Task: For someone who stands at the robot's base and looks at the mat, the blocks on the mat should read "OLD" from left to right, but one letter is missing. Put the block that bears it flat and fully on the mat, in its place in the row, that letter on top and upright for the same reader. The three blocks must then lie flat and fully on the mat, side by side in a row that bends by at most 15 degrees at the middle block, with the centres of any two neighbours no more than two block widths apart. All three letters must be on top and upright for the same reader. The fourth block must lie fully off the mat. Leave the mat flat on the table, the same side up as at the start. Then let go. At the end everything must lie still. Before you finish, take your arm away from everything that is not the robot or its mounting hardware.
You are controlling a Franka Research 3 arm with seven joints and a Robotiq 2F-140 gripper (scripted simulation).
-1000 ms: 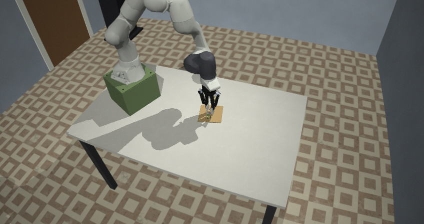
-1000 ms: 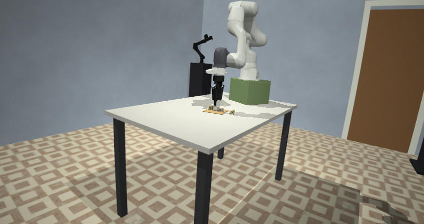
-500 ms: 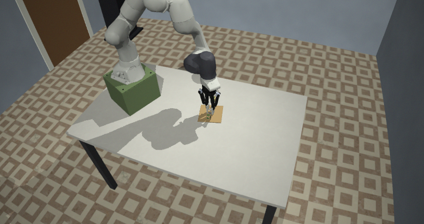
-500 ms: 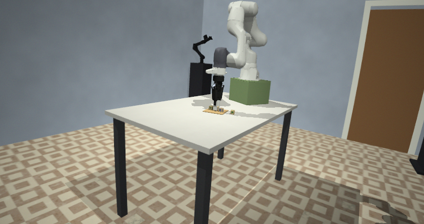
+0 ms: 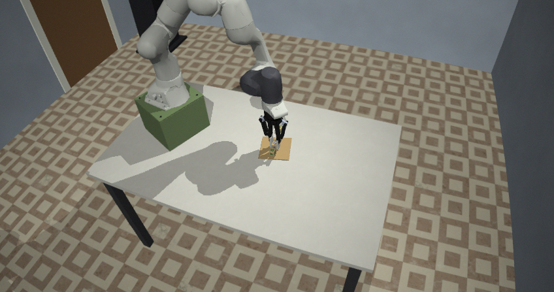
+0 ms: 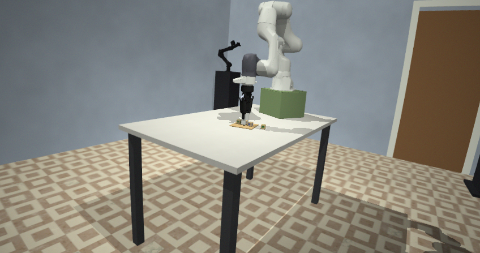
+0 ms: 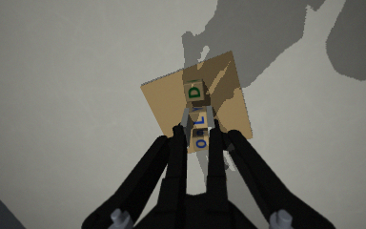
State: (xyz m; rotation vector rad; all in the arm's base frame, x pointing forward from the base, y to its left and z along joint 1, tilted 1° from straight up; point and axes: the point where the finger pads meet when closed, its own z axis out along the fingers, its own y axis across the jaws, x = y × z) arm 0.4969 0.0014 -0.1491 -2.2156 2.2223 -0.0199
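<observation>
Now: the tan mat 4 cm below my hand.
</observation>
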